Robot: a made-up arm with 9 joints. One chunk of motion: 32 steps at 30 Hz.
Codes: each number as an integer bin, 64 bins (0 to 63) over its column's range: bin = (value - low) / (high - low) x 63, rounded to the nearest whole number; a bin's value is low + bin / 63 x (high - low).
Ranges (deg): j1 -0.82..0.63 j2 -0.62..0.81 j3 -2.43..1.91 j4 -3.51..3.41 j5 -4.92..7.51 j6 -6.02..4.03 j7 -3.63..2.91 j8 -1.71..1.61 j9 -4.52..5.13
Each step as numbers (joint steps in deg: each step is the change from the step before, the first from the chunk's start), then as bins.
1 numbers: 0.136 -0.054 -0.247 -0.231 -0.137 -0.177 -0.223 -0.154 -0.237
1 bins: 42 25 32 30 24 37 33 30 28
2 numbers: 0.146 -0.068 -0.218 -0.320 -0.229 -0.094 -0.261 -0.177 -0.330
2 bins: 42 24 32 29 24 37 32 29 27
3 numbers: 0.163 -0.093 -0.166 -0.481 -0.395 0.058 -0.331 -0.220 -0.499
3 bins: 43 23 33 28 23 38 32 28 26
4 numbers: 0.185 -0.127 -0.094 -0.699 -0.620 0.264 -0.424 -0.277 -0.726
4 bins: 44 22 34 26 22 39 31 27 25
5 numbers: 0.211 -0.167 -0.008 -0.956 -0.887 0.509 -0.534 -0.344 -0.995
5 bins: 45 20 35 23 20 41 30 26 23
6 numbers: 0.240 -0.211 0.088 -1.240 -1.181 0.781 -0.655 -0.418 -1.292
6 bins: 46 18 37 21 19 43 29 25 21
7 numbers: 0.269 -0.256 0.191 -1.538 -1.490 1.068 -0.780 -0.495 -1.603
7 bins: 47 16 38 18 17 44 27 23 19
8 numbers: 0.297 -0.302 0.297 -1.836 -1.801 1.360 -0.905 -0.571 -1.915
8 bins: 49 14 40 15 16 46 26 22 17
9 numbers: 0.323 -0.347 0.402 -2.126 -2.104 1.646 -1.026 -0.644 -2.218
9 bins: 50 12 41 13 14 48 25 20 15
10 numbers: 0.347 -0.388 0.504 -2.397 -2.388 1.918 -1.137 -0.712 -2.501
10 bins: 51 10 43 10 13 50 24 19 13
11 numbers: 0.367 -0.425 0.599 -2.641 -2.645 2.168 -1.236 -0.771 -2.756
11 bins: 52 9 44 8 12 51 23 18 12
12 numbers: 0.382 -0.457 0.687 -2.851 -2.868 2.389 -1.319 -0.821 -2.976
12 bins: 52 7 45 6 10 53 22 17 10
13 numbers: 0.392 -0.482 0.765 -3.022 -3.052 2.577 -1.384 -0.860 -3.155
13 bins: 53 6 46 4 9 54 22 16 9
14 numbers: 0.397 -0.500 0.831 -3.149 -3.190 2.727 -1.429 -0.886 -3.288
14 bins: 53 5 47 3 9 55 21 16 8
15 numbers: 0.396 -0.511 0.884 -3.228 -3.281 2.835 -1.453 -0.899 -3.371
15 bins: 53 5 48 3 8 56 21 15 8
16 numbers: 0.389 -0.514 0.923 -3.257 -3.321 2.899 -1.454 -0.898 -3.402
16 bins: 53 5 49 2 8 56 21 15 7
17 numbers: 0.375 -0.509 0.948 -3.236 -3.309 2.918 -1.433 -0.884 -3.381
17 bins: 52 5 49 2 8 56 21 16 7
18 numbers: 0.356 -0.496 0.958 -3.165 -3.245 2.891 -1.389 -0.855 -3.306
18 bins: 51 5 49 3 8 56 22 16 8
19 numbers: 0.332 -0.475 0.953 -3.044 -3.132 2.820 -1.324 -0.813 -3.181
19 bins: 50 6 49 4 9 55 22 17 9
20 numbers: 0.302 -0.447 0.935 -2.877 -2.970 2.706 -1.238 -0.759 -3.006
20 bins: 49 8 49 6 10 55 23 18 10
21 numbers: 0.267 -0.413 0.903 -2.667 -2.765 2.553 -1.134 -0.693 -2.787
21 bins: 47 9 48 8 11 54 24 19 11
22 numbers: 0.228 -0.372 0.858 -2.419 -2.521 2.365 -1.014 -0.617 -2.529
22 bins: 46 11 48 10 12 53 25 21 13
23 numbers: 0.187 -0.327 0.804 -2.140 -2.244 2.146 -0.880 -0.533 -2.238
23 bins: 44 13 47 12 14 51 26 22 15
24 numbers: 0.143 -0.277 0.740 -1.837 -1.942 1.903 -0.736 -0.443 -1.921
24 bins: 42 15 46 15 15 50 28 24 17
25 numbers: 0.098 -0.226 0.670 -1.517 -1.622 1.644 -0.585 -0.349 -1.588
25 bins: 40 17 45 18 17 48 29 26 19
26 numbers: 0.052 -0.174 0.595 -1.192 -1.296 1.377 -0.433 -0.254 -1.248
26 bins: 38 20 44 21 18 46 31 28 21
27 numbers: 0.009 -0.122 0.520 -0.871 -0.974 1.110 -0.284 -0.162 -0.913
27 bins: 36 22 43 24 20 45 32 29 24
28 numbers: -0.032 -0.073 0.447 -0.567 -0.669 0.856 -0.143 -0.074 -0.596
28 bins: 34 24 42 27 22 43 34 31 26
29 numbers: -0.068 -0.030 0.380 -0.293 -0.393 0.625 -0.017 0.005 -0.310
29 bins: 33 26 41 29 23 42 35 33 27
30 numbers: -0.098 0.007 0.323 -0.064 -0.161 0.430 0.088 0.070 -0.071
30 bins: 31 28 40 31 24 40 36 34 29
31 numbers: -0.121 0.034 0.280 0.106 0.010 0.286 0.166 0.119 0.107
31 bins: 30 29 39 33 25 40 37 35 30
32 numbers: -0.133 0.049 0.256 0.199 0.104 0.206 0.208 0.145 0.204
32 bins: 30 29 39 34 25 39 37 35 31
